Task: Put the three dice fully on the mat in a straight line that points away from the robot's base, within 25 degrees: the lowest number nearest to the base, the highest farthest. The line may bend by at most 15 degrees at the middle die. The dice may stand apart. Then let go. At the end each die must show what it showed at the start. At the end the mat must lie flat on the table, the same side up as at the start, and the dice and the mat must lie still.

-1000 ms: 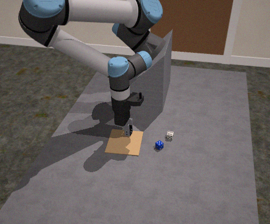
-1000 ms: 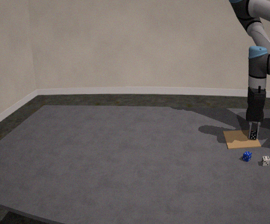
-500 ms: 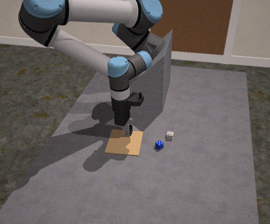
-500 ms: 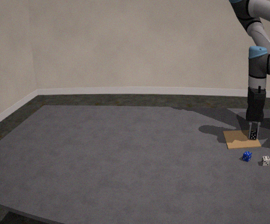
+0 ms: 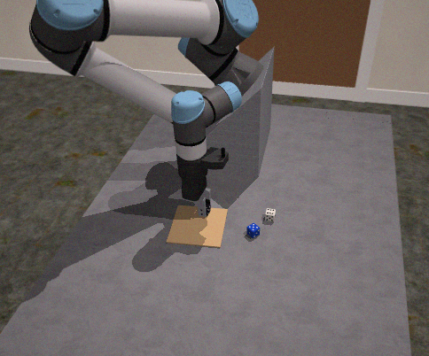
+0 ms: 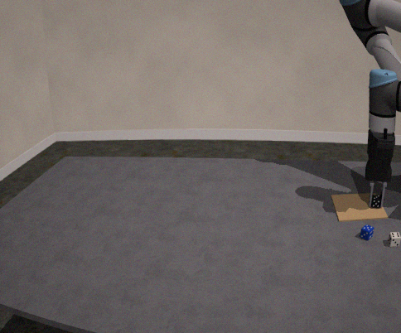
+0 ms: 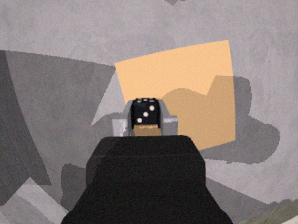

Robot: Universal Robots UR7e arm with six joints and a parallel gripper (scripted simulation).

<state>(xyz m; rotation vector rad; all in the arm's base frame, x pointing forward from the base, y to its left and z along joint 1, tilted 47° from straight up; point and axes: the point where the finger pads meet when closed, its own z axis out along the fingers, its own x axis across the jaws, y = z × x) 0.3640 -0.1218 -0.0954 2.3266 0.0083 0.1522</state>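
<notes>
Now: hand 10 mm above the black die. The rest, counted from my hand: white die: 30 mm behind, 170 mm to the left, 10 mm below; tan mat: 50 mm ahead, 20 mm below; blue die: 30 mm ahead, 150 mm to the left, 10 mm below.
</notes>
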